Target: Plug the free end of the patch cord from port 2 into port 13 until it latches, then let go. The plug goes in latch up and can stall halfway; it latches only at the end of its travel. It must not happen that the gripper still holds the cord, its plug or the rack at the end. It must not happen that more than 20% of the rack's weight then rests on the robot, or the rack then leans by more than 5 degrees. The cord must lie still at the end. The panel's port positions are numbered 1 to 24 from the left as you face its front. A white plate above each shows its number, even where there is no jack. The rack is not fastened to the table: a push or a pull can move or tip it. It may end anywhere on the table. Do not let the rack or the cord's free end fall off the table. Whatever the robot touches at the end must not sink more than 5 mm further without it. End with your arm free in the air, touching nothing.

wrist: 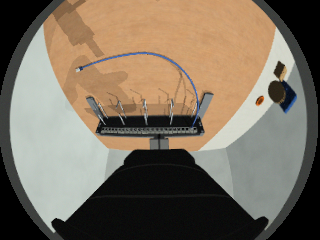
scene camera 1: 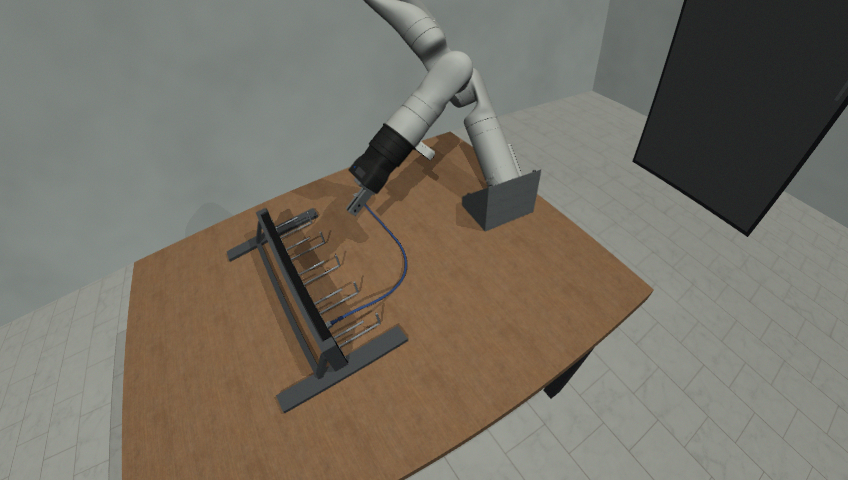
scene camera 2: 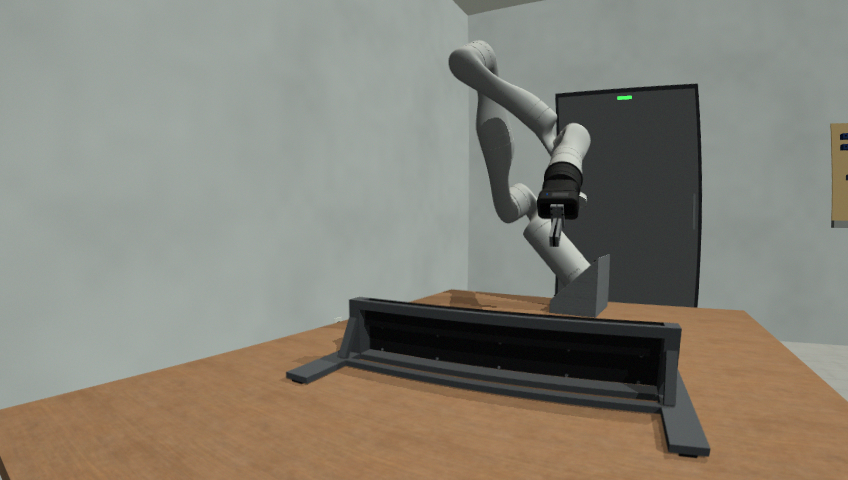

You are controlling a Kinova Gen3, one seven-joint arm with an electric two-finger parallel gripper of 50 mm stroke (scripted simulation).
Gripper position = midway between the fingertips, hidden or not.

Observation:
In view: my gripper (scene camera 1: pixel 350 212).
My gripper also shows in the wrist view (wrist: pixel 159 139) and in scene camera 2 (scene camera 2: pixel 554 241).

